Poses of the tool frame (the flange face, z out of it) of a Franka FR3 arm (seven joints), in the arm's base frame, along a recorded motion.
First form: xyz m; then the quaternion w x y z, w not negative.
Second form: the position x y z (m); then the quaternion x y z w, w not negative. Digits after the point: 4 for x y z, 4 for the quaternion.
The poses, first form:
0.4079, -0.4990, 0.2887, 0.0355, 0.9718, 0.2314, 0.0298
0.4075, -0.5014, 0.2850, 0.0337, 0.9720, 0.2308, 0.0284
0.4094, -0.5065, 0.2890, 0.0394, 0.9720, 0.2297, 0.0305
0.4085, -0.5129, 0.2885, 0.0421, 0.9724, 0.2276, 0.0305
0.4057, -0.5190, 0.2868, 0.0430, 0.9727, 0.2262, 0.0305
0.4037, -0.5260, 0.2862, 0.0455, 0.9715, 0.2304, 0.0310
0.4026, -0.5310, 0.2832, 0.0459, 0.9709, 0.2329, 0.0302
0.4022, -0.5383, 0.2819, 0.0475, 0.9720, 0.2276, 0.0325
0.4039, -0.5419, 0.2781, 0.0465, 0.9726, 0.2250, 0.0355
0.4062, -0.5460, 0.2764, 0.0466, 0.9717, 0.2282, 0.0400
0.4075, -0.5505, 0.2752, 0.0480, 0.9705, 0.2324, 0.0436
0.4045, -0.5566, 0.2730, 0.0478, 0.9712, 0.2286, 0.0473
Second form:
0.4079, -0.4990, 0.2887, 0.9718, 0.2314, 0.0298, 0.0355
0.4075, -0.5014, 0.2850, 0.9720, 0.2308, 0.0284, 0.0337
0.4094, -0.5065, 0.2890, 0.9720, 0.2297, 0.0305, 0.0394
0.4085, -0.5129, 0.2885, 0.9724, 0.2276, 0.0305, 0.0421
0.4057, -0.5190, 0.2868, 0.9727, 0.2262, 0.0305, 0.0430
0.4037, -0.5260, 0.2862, 0.9715, 0.2304, 0.0310, 0.0455
0.4026, -0.5310, 0.2832, 0.9709, 0.2329, 0.0302, 0.0459
0.4022, -0.5383, 0.2819, 0.9720, 0.2276, 0.0325, 0.0475
0.4039, -0.5419, 0.2781, 0.9726, 0.2250, 0.0355, 0.0465
0.4062, -0.5460, 0.2764, 0.9717, 0.2282, 0.0400, 0.0466
0.4075, -0.5505, 0.2752, 0.9705, 0.2324, 0.0436, 0.0480
0.4045, -0.5566, 0.2730, 0.9712, 0.2286, 0.0473, 0.0478

